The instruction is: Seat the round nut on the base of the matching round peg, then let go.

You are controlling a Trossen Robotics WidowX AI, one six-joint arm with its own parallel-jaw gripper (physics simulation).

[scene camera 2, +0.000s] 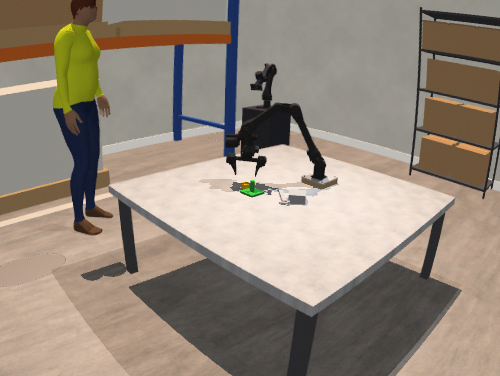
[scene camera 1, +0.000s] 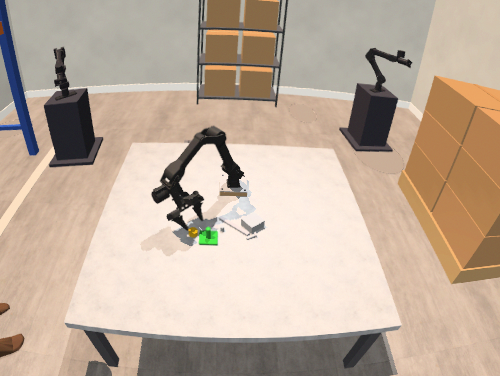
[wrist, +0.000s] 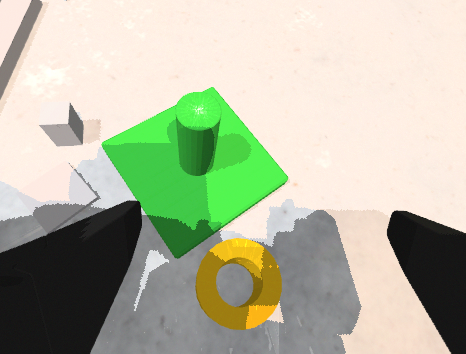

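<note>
The yellow-orange round nut [scene camera 1: 193, 232] [scene camera 2: 245, 185] [wrist: 207, 295] lies flat on the table beside the green base, close to one corner of it and off the peg. The green round peg [scene camera 1: 208, 231] [scene camera 2: 252, 185] [wrist: 196, 150] stands upright on its square green base [scene camera 1: 213, 241] [scene camera 2: 246, 192] [wrist: 250, 192], with bare base around its foot. My gripper [scene camera 1: 195, 225] [scene camera 2: 246, 175] [wrist: 265, 217] is wide open and empty, above the table. In the wrist view the nut shows below, between the two black fingers, left of the middle of the gap.
A small grey block [scene camera 1: 222, 229] [scene camera 2: 269, 192] [wrist: 55, 115] stands near the base, on the side toward a larger grey box [scene camera 1: 253, 223] [scene camera 2: 297, 199]. A thin grey rod [scene camera 1: 234, 226] lies between them. The arm's mount [scene camera 1: 233, 193] [scene camera 2: 320, 181] stands farther back on the table.
</note>
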